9 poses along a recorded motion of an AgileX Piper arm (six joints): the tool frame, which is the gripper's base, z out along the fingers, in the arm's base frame.
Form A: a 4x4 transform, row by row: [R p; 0 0 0 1], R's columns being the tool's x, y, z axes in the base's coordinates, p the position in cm. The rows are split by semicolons.
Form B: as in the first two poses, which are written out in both.
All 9 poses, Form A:
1: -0.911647 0.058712 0.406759 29.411; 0.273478 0.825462 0.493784 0.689; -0.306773 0.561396 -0.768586 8.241; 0 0 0 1
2: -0.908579 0.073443 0.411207 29.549; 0.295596 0.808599 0.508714 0.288; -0.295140 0.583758 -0.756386 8.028; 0 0 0 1
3: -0.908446 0.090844 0.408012 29.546; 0.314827 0.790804 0.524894 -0.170; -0.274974 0.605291 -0.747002 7.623; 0 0 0 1
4: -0.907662 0.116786 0.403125 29.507; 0.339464 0.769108 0.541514 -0.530; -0.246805 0.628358 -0.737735 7.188; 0 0 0 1
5: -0.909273 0.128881 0.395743 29.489; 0.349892 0.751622 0.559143 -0.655; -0.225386 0.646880 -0.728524 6.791; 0 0 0 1
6: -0.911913 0.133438 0.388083 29.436; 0.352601 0.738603 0.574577 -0.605; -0.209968 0.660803 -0.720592 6.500; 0 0 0 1
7: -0.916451 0.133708 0.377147 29.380; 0.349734 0.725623 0.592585 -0.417; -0.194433 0.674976 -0.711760 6.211; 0 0 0 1
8: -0.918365 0.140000 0.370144 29.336; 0.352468 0.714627 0.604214 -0.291; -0.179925 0.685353 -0.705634 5.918; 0 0 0 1
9: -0.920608 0.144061 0.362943 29.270; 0.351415 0.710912 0.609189 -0.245; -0.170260 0.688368 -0.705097 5.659; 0 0 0 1
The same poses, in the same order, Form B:
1: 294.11 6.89 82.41 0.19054 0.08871 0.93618 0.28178
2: 295.49 2.88 80.28 0.18950 0.09900 0.93187 0.29308
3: 295.46 -1.70 76.23 0.18395 0.10926 0.92820 0.30440
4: 295.07 -5.30 71.88 0.17586 0.12346 0.92392 0.31655
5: 294.89 -6.55 67.91 0.16869 0.13003 0.92052 0.32754
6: 294.36 -6.05 65.00 0.16286 0.13236 0.91803 0.33642
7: 293.80 -4.17 62.11 0.15605 0.13199 0.91567 0.34607
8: 293.36 -2.91 59.18 0.15052 0.13476 0.91360 0.35288
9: 292.70 -2.45 56.59 0.14595 0.13562 0.91332 0.35518
